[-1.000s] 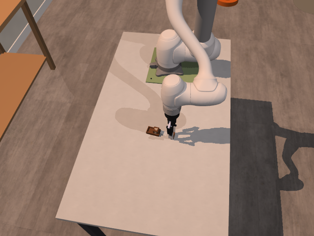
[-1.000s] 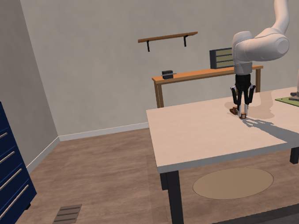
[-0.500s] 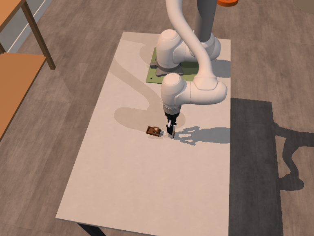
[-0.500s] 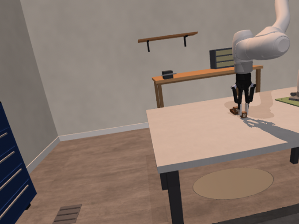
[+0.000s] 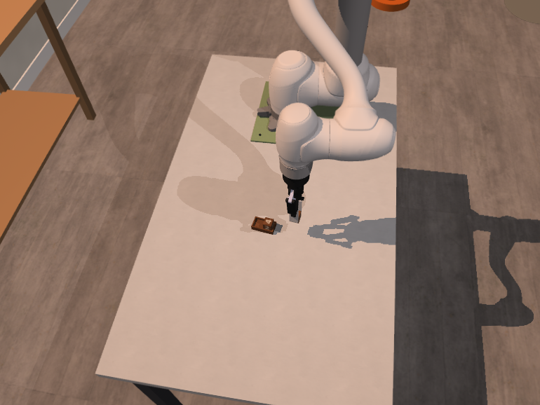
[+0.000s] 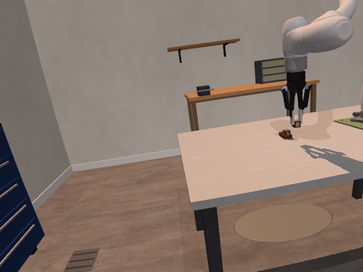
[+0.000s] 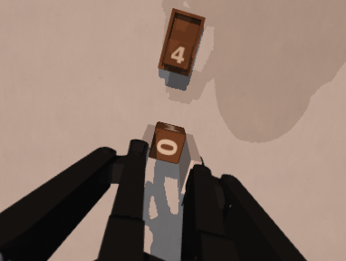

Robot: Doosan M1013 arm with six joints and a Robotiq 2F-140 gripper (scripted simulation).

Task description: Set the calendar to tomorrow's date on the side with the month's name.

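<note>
Now: the tray 3 cm behind my hand, 10 cm to the right of it and 12 cm below it. From my hand the other things lie so: brown digit cube: 3 cm below.
</note>
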